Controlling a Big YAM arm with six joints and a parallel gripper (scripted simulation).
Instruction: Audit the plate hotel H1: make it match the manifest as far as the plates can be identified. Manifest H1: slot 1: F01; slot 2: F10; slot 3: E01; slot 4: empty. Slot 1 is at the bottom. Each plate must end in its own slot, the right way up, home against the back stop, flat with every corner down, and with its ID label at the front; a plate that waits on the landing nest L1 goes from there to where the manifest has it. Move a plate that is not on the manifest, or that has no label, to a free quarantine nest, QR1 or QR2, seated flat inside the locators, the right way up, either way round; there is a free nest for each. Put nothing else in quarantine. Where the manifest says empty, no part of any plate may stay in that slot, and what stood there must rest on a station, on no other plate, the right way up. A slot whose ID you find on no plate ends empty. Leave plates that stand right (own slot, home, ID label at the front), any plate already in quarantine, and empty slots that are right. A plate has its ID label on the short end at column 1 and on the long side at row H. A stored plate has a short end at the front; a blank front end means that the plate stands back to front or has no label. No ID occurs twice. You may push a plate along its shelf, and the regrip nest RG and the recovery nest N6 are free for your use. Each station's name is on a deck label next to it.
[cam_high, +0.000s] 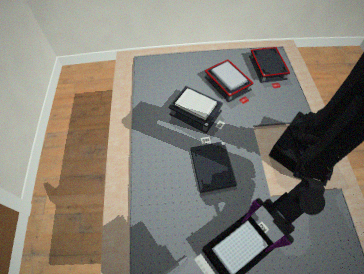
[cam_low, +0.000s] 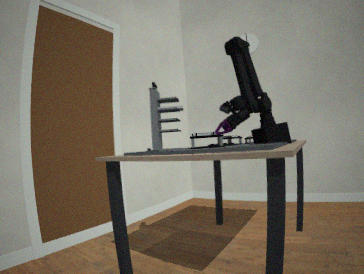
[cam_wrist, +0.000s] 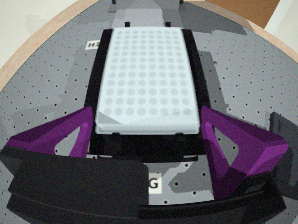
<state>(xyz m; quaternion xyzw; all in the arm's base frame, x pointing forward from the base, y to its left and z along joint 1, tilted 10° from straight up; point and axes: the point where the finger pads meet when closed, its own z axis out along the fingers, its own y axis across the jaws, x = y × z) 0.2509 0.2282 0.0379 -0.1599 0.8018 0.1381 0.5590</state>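
Right now my hand is 5 cm short of the black nest, 2 cm to the right of it and 1 cm above it. Round my hand: plate hotel: 28 cm ahead, 12 cm to the left, 8 cm above; then L1 label: 1 cm behind, 41 cm to the right, 7 cm below; then H1 deck label: 12 cm ahead, 16 cm to the left, 7 cm below.
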